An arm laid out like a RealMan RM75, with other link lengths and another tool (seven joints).
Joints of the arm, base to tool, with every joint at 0 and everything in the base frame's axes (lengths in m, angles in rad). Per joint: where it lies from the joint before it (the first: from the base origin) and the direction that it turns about. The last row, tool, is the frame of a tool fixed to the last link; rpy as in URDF.
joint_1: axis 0 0 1 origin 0 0 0.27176
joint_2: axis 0 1 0 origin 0 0 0
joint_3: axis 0 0 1 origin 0 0 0.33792
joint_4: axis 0 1 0 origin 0 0 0
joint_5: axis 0 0 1 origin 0 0 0.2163
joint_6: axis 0 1 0 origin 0 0 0
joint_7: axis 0 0 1 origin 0 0 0.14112
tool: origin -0.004 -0.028 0.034 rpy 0.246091 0 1.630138
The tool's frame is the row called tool.
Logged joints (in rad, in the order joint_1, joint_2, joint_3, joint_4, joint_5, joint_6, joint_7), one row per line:
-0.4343, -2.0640, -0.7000, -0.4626, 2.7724, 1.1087, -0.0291
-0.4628, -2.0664, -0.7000, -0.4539, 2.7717, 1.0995, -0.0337
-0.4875, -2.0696, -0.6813, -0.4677, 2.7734, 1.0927, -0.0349
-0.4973, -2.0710, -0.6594, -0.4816, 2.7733, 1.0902, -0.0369
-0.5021, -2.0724, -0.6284, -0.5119, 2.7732, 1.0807, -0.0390
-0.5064, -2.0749, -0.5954, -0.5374, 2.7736, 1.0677, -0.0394
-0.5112, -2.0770, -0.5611, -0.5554, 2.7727, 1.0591, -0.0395
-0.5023, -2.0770, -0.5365, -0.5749, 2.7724, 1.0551, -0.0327
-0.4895, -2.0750, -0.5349, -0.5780, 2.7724, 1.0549, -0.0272
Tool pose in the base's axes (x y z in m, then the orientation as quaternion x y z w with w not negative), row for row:
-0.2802, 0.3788, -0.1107, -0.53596, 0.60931, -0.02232, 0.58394
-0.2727, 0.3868, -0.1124, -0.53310, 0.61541, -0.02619, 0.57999
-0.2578, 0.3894, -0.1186, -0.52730, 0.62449, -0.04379, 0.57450
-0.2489, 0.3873, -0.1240, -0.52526, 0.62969, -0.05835, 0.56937
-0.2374, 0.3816, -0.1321, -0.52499, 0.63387, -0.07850, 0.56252
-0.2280, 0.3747, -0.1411, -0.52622, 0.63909, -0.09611, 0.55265
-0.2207, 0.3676, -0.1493, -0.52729, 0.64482, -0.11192, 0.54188
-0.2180, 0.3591, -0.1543, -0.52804, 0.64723, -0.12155, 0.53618
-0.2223, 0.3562, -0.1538, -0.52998, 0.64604, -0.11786, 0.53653
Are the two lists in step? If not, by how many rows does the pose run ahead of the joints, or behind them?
They are in step.
